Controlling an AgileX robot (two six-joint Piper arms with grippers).
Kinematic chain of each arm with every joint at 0, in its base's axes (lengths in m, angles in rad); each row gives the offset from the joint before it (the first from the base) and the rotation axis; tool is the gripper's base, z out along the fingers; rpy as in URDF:
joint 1: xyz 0 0 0.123 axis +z
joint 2: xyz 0 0 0 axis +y
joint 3: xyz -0.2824 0 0.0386 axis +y
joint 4: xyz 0.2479 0 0.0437 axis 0.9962 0 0.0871
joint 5: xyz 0 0 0 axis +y
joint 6: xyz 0.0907 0 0.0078 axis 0.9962 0 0.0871
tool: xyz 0 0 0 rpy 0 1.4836 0
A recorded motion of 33 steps. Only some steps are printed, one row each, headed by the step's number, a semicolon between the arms.
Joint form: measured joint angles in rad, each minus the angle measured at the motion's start. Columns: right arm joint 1, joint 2, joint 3, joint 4, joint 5, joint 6; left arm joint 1, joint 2, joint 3, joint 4, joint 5, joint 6.
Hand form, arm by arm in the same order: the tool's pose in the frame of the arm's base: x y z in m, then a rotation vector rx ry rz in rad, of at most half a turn. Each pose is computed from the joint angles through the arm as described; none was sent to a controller.
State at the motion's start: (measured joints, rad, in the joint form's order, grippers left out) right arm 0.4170 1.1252 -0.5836 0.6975 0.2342 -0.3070; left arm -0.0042 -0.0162 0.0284 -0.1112 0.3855 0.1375
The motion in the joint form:
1: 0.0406 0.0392 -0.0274 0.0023 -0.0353 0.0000; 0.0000 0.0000 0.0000 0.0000 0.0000 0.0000
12: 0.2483 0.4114 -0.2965 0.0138 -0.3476 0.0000; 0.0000 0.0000 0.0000 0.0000 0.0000 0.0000
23: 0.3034 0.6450 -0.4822 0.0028 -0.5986 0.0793; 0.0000 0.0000 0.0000 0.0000 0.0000 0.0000
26: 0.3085 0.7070 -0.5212 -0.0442 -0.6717 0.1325; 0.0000 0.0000 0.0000 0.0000 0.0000 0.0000
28: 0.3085 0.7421 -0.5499 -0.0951 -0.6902 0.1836; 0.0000 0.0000 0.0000 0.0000 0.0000 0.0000
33: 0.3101 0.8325 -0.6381 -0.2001 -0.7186 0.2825; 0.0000 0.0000 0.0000 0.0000 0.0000 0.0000
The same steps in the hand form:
1: 0.2022 0.1126 0.2521 -0.1579 2.2459 0.6044; 0.0520 -0.0040 0.1700 0.0649 1.8778 -0.0185
12: 0.2655 0.1999 0.2476 -0.2305 2.0916 0.5795; 0.0520 -0.0040 0.1700 0.0649 1.8778 -0.0185
23: 0.3104 0.2447 0.2358 -0.1119 1.9322 0.5646; 0.0520 -0.0040 0.1700 0.0649 1.8778 -0.0185
26: 0.3214 0.2538 0.2288 -0.0923 1.8812 0.5627; 0.0520 -0.0040 0.1700 0.0649 1.8778 -0.0185
28: 0.3277 0.2603 0.2252 -0.0950 1.8618 0.5798; 0.0520 -0.0040 0.1700 0.0649 1.8778 -0.0185
33: 0.3437 0.2788 0.2168 -0.1123 1.8211 0.6240; 0.0520 -0.0040 0.1700 0.0649 1.8778 -0.0185

